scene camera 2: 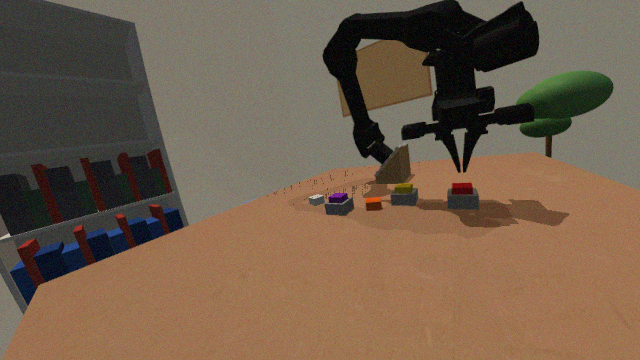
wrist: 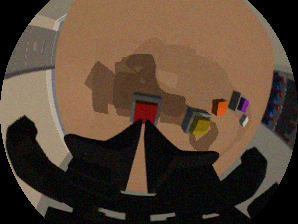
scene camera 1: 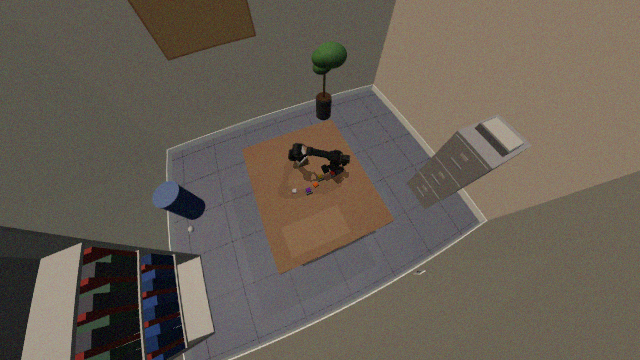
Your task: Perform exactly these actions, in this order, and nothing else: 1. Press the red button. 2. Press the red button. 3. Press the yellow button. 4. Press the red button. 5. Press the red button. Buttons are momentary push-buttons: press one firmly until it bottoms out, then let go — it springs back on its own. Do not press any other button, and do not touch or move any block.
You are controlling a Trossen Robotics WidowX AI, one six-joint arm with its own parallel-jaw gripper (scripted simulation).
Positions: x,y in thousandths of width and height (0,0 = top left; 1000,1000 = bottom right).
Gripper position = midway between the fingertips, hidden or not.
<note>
My gripper (scene camera 2: 721,479) is shut, holding nothing.
My gripper shows as well in the wrist view (wrist: 482,547).
</note>
